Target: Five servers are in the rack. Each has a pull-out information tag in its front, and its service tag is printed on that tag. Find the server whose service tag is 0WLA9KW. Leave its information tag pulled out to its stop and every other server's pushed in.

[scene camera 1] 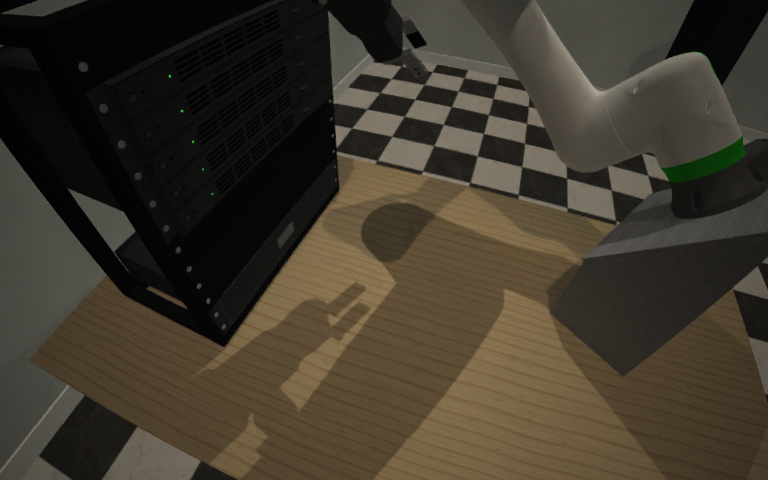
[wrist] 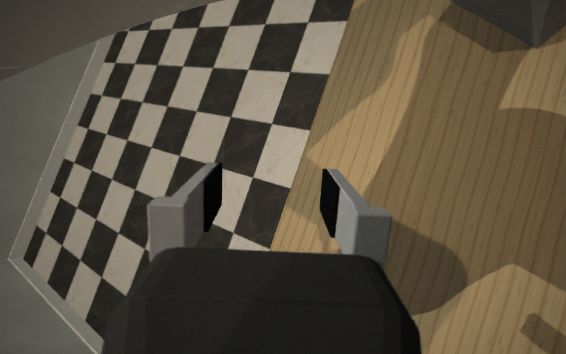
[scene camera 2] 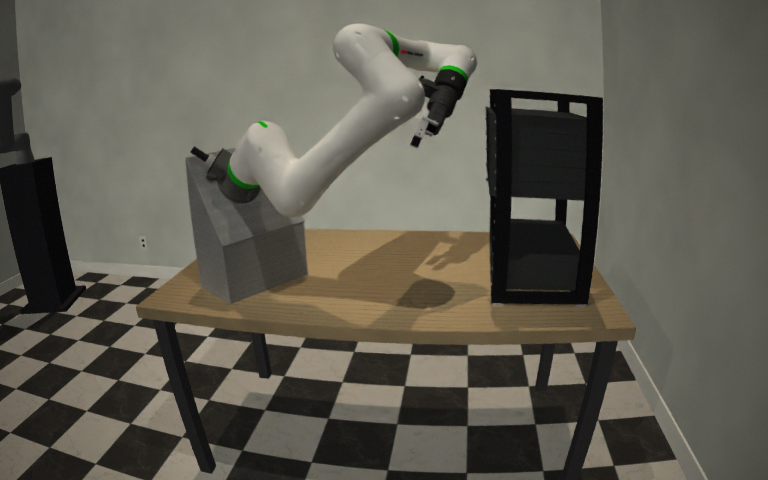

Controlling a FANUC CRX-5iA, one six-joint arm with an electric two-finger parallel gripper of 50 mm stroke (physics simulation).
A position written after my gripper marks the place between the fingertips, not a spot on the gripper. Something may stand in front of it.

Note:
In view: my gripper [scene camera 1: 421,59] and a black rack [scene camera 1: 222,154].
The black rack is seen too in scene camera 2 [scene camera 2: 532,153]. My gripper also shows in the wrist view [wrist: 271,186] and in scene camera 2 [scene camera 2: 416,141]. The wrist view misses the black rack: it is out of frame.

